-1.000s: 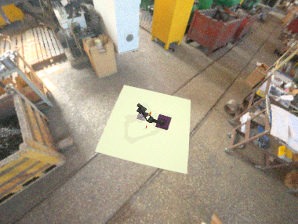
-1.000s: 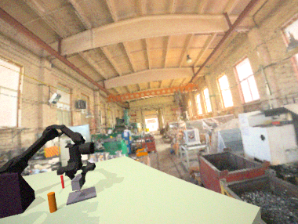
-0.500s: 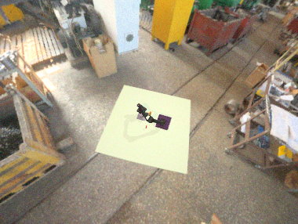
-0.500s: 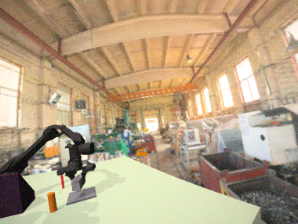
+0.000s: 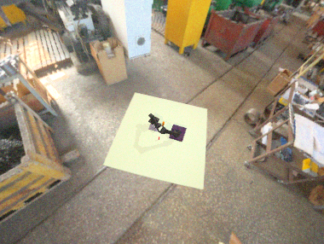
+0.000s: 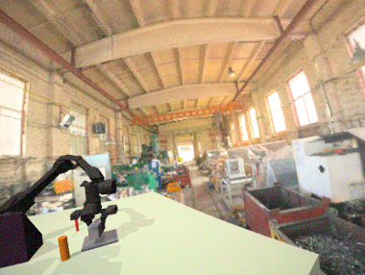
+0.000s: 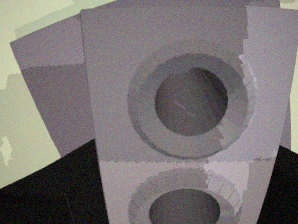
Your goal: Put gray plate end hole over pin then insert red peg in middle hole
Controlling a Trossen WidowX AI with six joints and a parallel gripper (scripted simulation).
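The gray base is 3 cm below my gripper tip, 2 cm to the left of it and 1 cm ahead of it. Also, from my gripper tip: orange cylinder (11 cm behind, 7 cm to the right); then red peg (18 cm to the left, 11 cm behind); then gray plate (3 cm above).
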